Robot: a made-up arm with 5 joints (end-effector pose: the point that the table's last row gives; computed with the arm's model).
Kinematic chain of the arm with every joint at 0, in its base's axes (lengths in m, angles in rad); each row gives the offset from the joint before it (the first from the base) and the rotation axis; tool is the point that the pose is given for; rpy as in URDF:
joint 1: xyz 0.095 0 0.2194 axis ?
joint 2: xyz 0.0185 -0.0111 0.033 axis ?
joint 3: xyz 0.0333 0 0.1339 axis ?
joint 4: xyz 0.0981 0 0.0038 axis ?
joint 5: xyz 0.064 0.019 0 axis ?
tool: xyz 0 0 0 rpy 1.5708 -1.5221 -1.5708
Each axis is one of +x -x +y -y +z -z.
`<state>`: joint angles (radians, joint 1 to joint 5).
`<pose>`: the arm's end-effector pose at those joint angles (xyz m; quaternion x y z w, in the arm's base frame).
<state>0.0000 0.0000 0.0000 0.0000 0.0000</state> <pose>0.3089 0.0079 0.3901 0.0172 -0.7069 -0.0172 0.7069</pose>
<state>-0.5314 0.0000 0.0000 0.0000 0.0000</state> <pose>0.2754 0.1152 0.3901 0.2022 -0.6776 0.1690 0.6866</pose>
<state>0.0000 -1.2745 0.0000 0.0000 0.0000</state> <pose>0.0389 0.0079 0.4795 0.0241 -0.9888 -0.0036 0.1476</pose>
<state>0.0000 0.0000 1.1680 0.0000 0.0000</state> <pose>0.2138 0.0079 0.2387 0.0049 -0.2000 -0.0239 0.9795</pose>
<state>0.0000 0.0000 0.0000 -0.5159 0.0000</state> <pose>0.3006 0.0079 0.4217 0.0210 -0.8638 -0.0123 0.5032</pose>
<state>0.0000 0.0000 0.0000 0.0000 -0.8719</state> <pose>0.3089 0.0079 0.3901 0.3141 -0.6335 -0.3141 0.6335</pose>
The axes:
joint 1: -z
joint 2: +y
joint 3: +y
joint 4: +y
joint 5: -x

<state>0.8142 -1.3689 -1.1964 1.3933 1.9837</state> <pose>-0.0128 0.1258 0.4211 -0.9614 -0.1911 0.1053 0.1678</pose>
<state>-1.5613 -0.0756 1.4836 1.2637 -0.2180</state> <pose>0.0871 0.0043 0.2633 -0.4142 0.3194 0.5140 0.6799</pose>
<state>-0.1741 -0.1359 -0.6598 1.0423 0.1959</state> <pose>0.2525 0.0357 0.4467 0.0083 -0.6147 0.1262 0.7785</pose>
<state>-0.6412 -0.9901 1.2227 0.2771 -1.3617</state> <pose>0.1520 0.0524 0.3036 0.4327 -0.2623 -0.3236 0.7995</pose>
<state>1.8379 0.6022 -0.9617 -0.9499 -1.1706</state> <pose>0.0422 -0.2228 0.4438 -0.3018 -0.9444 -0.1302 0.0055</pose>
